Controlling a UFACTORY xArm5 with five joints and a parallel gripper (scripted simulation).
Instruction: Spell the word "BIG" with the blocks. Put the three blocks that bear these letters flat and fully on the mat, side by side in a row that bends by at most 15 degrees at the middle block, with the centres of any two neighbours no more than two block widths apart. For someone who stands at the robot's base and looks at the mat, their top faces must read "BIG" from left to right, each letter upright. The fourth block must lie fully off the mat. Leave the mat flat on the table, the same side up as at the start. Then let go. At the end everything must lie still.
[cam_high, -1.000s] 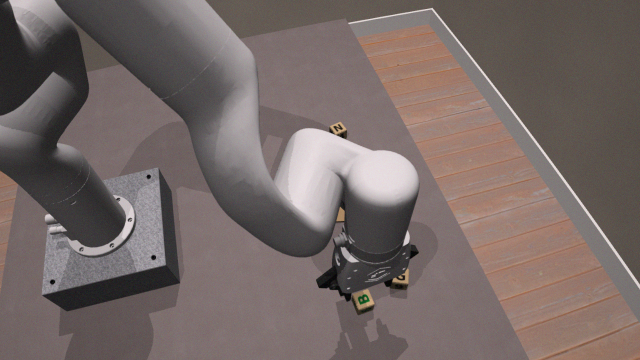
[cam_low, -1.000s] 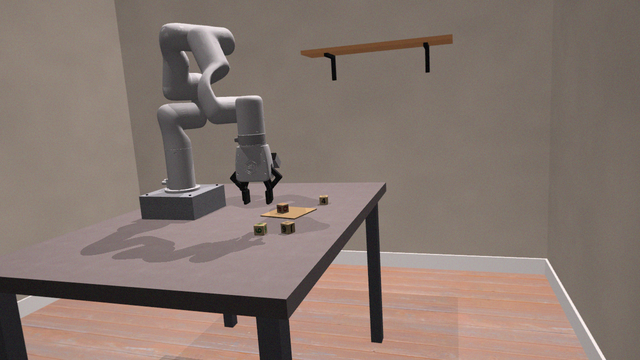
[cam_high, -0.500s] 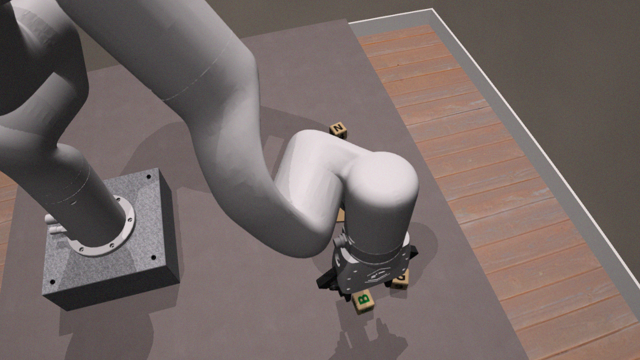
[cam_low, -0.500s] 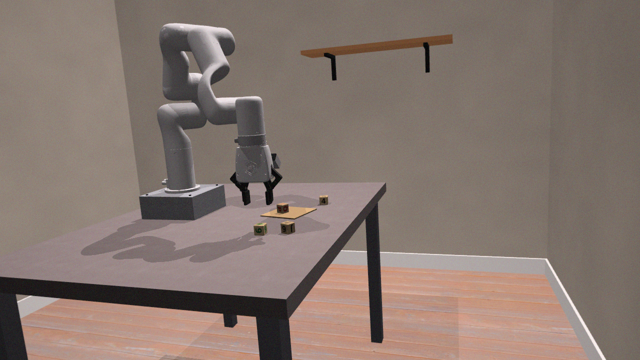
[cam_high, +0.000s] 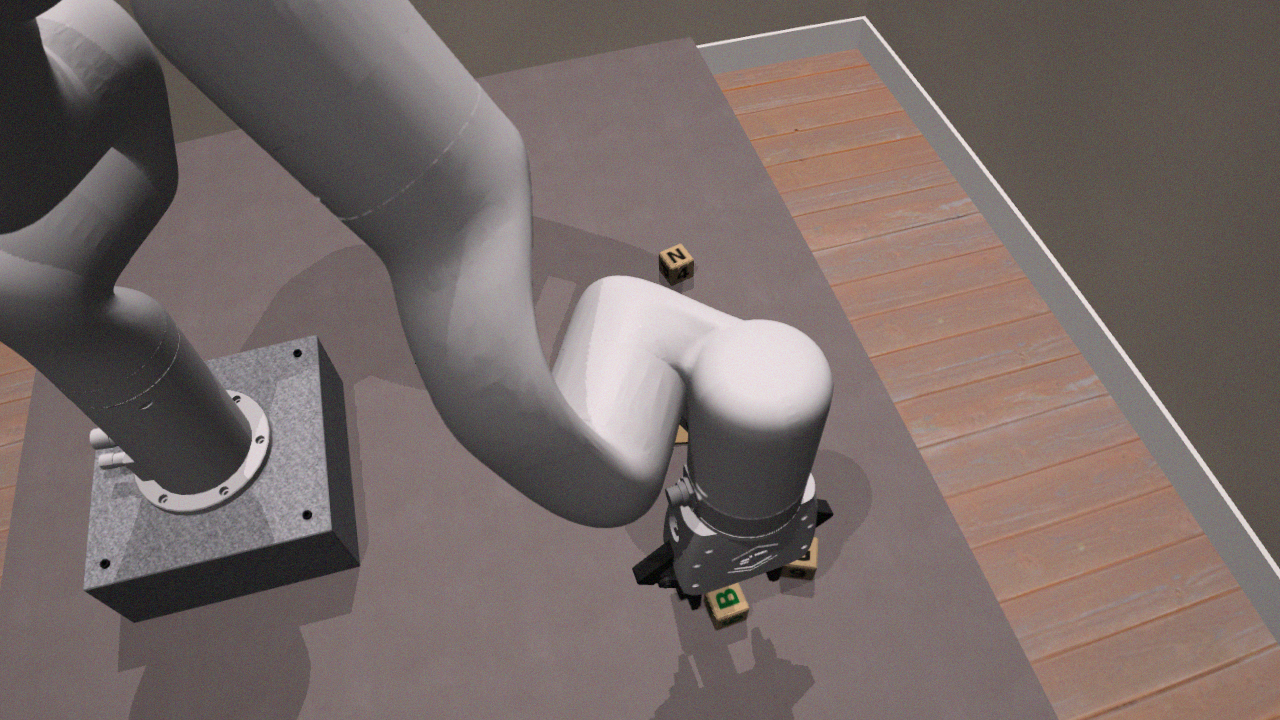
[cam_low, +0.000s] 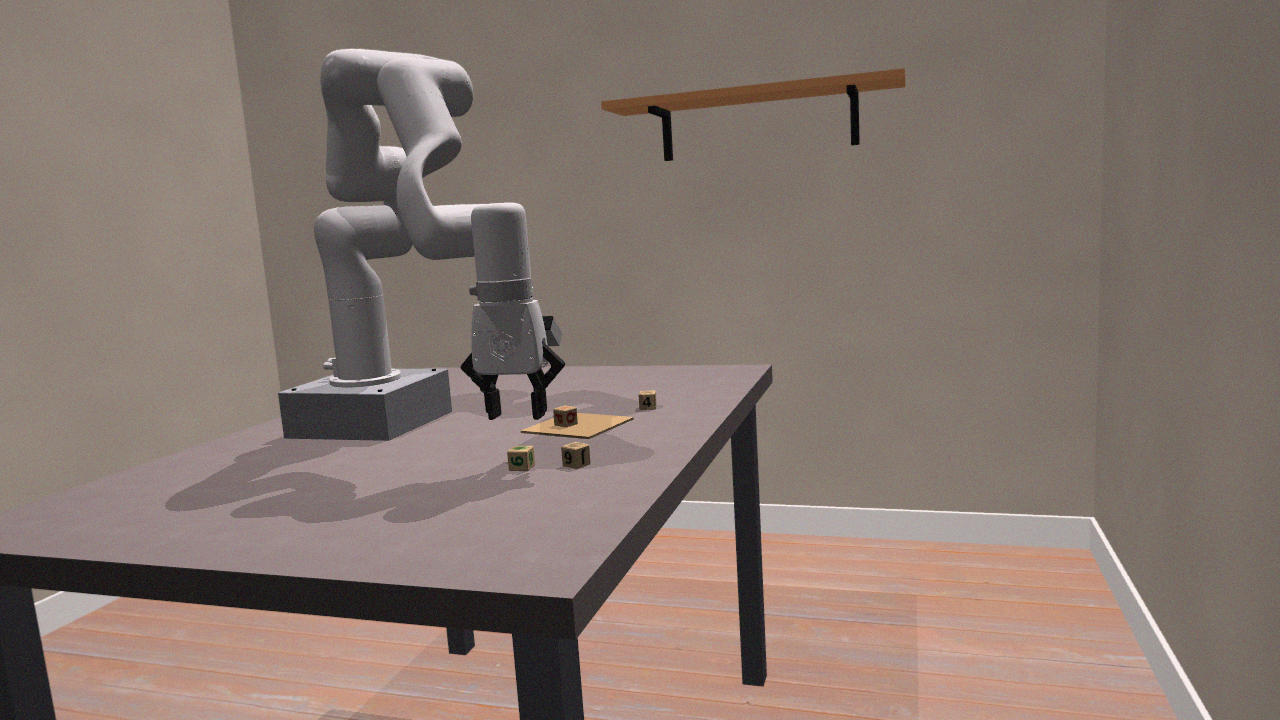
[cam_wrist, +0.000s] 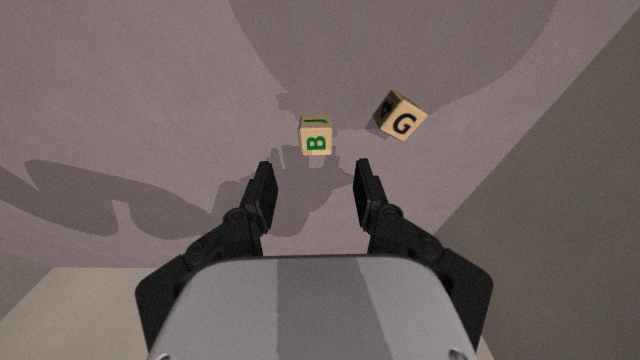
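Right now the B block is 80 mm below my hand. The rest, counted from my hand: tan mat (250 mm to the left, 90 mm below, 40 mm behind); then G block (80 mm below, 70 mm ahead, 30 mm to the left).
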